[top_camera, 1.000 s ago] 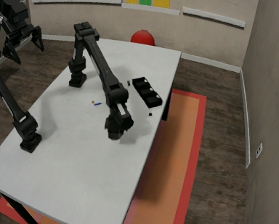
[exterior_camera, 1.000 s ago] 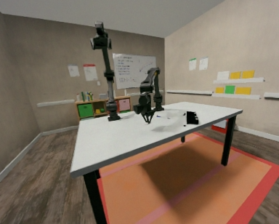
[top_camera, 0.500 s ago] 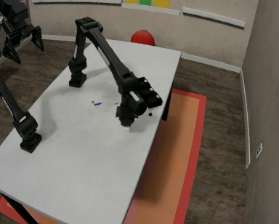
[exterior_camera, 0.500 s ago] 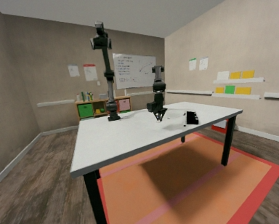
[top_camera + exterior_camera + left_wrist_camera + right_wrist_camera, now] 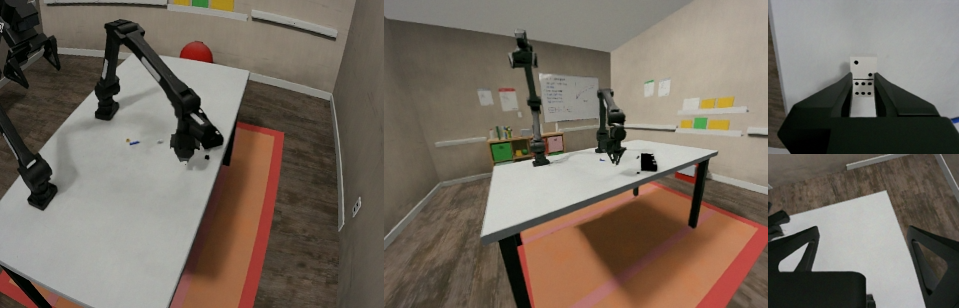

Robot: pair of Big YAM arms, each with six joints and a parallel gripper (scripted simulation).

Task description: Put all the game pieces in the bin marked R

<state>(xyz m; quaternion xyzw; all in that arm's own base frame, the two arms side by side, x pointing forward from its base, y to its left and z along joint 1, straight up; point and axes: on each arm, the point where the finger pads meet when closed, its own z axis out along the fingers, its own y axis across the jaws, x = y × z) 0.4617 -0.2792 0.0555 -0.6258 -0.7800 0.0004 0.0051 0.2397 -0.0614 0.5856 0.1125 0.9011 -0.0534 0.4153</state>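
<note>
My left gripper is now 110 mm to the right of the black piece, 60 mm short of it and 60 mm above it. Also, from my left hand: black three-compartment bin strip: 280 mm to the left, 50 mm below, 10 mm behind; blue piece: 250 mm behind, 90 mm to the left, 60 mm below; white domino: 10 mm below.
</note>
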